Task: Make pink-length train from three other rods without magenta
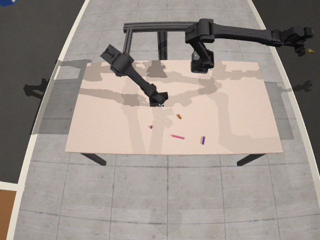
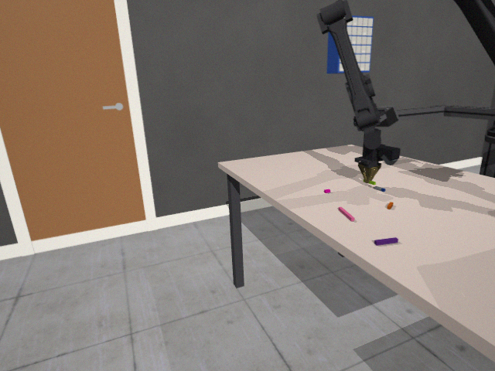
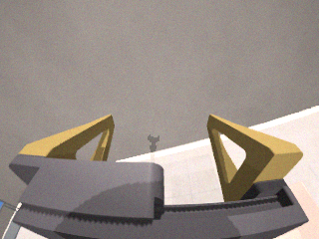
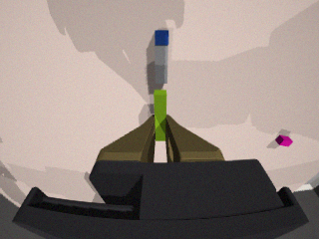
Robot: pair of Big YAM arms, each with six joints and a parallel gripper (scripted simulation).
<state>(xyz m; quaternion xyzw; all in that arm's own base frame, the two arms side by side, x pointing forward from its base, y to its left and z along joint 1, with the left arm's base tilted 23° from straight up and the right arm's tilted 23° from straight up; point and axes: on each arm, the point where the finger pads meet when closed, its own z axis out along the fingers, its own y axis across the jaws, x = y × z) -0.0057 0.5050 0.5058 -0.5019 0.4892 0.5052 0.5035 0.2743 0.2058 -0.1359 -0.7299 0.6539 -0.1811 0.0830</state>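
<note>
My right hand is 10 mm to the right of the lime rod. Also, from my right hand: blue rod 10 mm behind, 70 mm to the left, 20 mm below; then magenta rod 180 mm ahead, 30 mm to the right, 20 mm below; then grey rod 50 mm to the left, 20 mm below.
</note>
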